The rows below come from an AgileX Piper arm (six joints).
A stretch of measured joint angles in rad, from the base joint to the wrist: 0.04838 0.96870 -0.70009 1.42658 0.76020 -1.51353; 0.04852 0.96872 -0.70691 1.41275 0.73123 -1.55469; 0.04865 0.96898 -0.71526 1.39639 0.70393 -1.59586; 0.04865 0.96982 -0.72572 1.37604 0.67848 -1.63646; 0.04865 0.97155 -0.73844 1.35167 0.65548 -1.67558; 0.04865 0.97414 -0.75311 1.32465 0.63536 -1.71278; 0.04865 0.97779 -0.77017 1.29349 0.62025 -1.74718; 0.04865 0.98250 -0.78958 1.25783 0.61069 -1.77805; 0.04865 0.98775 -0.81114 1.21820 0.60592 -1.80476; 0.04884 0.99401 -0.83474 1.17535 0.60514 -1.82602; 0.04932 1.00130 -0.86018 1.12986 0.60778 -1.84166; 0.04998 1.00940 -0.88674 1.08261 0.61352 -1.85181; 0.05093 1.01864 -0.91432 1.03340 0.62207 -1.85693; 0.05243 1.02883 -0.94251 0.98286 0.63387 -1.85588; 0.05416 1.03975 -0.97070 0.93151 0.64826 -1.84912; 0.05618 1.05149 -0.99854 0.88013 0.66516 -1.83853; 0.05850 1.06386 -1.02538 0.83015 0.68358 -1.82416; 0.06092 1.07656 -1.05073 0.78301 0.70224 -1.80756; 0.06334 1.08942 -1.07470 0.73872 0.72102 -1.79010; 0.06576 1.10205 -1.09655 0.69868 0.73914 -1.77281; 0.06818 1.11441 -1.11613 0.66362 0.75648 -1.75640
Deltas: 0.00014 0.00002 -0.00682 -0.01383 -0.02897 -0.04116; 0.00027 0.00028 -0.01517 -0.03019 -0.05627 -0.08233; 0.00027 0.00112 -0.02563 -0.05054 -0.08172 -0.12293; 0.00027 0.00285 -0.03835 -0.07491 -0.10472 -0.16205; 0.00027 0.00544 -0.05302 -0.10193 -0.12484 -0.19925; 0.00027 0.00909 -0.07008 -0.13309 -0.13995 -0.23365; 0.00027 0.01380 -0.08949 -0.16875 -0.14951 -0.26452; 0.00027 0.01905 -0.11105 -0.20838 -0.15428 -0.29123; 0.00046 0.02531 -0.13465 -0.25123 -0.15506 -0.31249; 0.00094 0.03260 -0.16009 -0.29672 -0.15242 -0.32813; 0.00160 0.04070 -0.18665 -0.34397 -0.14668 -0.33828; 0.00255 0.04994 -0.21423 -0.39318 -0.13813 -0.34340; 0.00405 0.06013 -0.24242 -0.44372 -0.12633 -0.34235; 0.00578 0.07105 -0.27061 -0.49507 -0.11194 -0.33559; 0.00780 0.08279 -0.29845 -0.54645 -0.09504 -0.32500; 0.01012 0.09516 -0.32529 -0.59643 -0.07662 -0.31063; 0.01254 0.10786 -0.35064 -0.64357 -0.05796 -0.29403; 0.01496 0.12072 -0.37461 -0.68786 -0.03918 -0.27657; 0.01738 0.13335 -0.39646 -0.72790 -0.02106 -0.25928; 0.01980 0.14571 -0.41604 -0.76296 -0.00372 -0.24287
